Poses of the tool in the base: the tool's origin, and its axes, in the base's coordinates. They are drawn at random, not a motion.
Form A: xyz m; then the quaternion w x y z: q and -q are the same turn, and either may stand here.
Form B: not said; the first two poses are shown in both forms.
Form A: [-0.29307 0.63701 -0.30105 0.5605 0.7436 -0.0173 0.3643]
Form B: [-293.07 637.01 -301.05 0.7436 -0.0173 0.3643 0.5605]
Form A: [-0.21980 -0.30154 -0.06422 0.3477 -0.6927 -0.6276 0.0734]
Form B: [-219.80 -301.54 -64.22 -0.6927 -0.6276 0.0734 0.3477]
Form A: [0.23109 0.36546 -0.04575 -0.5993 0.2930 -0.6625 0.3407]
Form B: [231.09 365.46 -45.75 -0.2930 0.6625 -0.3407 0.5993]
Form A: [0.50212 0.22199 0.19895 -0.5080 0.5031 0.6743 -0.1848]
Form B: [502.12 221.99 198.95 -0.5031 -0.6743 0.1848 0.5080]
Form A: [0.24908 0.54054 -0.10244 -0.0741 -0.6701 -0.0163 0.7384]
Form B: [249.08 540.54 -102.44 0.6701 0.0163 -0.7384 0.0741]
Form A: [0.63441 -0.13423 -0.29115 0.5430 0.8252 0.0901 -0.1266]
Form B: [634.41 -134.23 -291.15 0.8252 0.0901 -0.1266 0.5430]
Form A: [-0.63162 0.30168 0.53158 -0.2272 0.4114 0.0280 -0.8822]
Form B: [-631.62 301.68 531.58 -0.4114 -0.0280 0.8822 0.2272]
